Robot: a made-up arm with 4 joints. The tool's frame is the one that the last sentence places.
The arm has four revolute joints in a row. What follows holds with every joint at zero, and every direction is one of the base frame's. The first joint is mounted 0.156 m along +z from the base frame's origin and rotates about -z. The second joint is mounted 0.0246 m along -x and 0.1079 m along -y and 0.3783 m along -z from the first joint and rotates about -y. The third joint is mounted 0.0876 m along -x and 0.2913 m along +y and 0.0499 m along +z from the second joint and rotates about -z. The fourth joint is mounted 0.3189 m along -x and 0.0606 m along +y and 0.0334 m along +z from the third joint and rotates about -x. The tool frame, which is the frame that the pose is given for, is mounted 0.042 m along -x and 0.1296 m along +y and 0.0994 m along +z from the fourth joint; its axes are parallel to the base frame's.
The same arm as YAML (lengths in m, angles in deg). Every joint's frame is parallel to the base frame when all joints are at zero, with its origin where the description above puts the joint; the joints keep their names.
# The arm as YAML. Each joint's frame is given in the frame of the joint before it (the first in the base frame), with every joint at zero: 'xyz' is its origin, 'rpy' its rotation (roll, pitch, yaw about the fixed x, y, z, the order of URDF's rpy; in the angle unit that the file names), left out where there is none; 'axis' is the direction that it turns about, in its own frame. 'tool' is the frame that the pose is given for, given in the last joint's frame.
units:
  length: m
  angle: deg
joints:
  - name: joint 1
    type: revolute
    origin:
      xyz: [0.0, 0.0, 0.156]
    axis: "-z"
  - name: joint 2
    type: revolute
    origin:
      xyz: [-0.0246, -0.1079, -0.3783]
    axis: "-y"
  - name: joint 3
    type: revolute
    origin:
      xyz: [-0.0876, 0.2913, 0.0499]
    axis: "-z"
  - name: joint 4
    type: revolute
    origin:
      xyz: [-0.3189, 0.0606, 0.0334]
    axis: "-x"
tool:
  origin:
    xyz: [-0.042, 0.1296, 0.0994]

